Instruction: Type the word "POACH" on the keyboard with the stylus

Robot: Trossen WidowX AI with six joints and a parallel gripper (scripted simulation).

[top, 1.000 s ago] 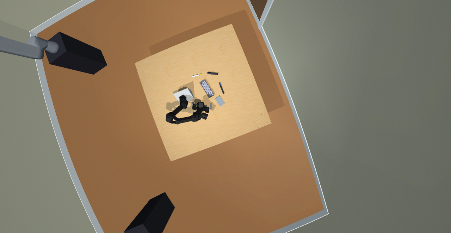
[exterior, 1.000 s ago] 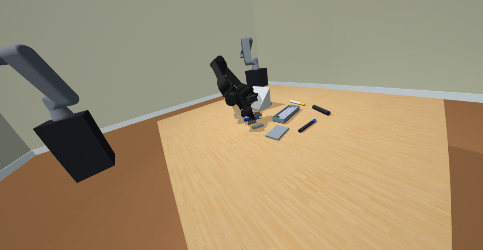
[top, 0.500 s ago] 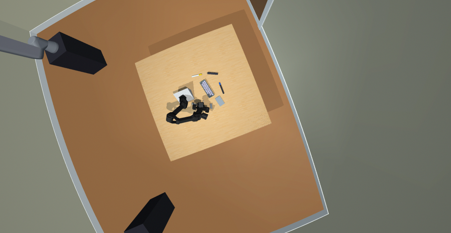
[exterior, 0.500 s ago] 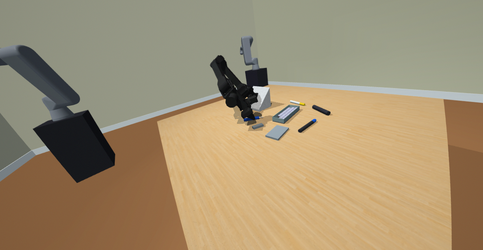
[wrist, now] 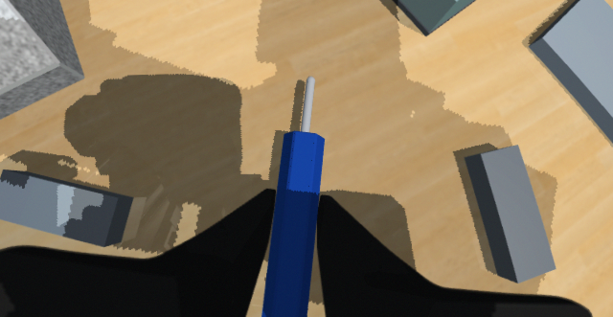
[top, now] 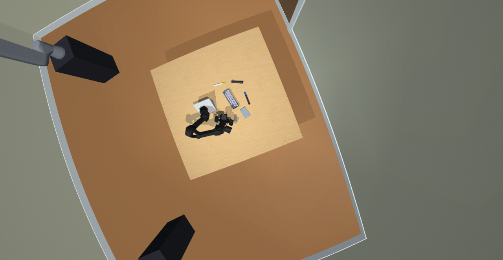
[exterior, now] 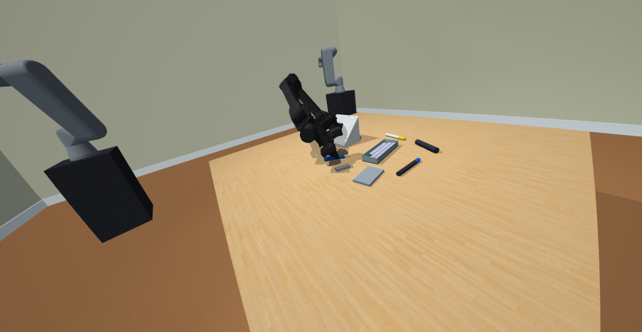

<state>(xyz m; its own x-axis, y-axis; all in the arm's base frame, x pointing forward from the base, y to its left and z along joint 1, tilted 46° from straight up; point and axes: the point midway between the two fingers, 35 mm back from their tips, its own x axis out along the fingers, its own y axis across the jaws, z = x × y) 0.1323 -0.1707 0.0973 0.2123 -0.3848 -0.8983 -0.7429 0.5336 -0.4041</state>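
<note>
My gripper tip is now 8 cm short of the small grey block and 6 cm to the left of it. The rest, counted from my gripper tip: flat grey plate 20 cm ahead, 6 cm to the right; grey stylus tip 3 cm ahead, 4 cm to the left; blue stylus 1 cm ahead, 1 cm to the left.
</note>
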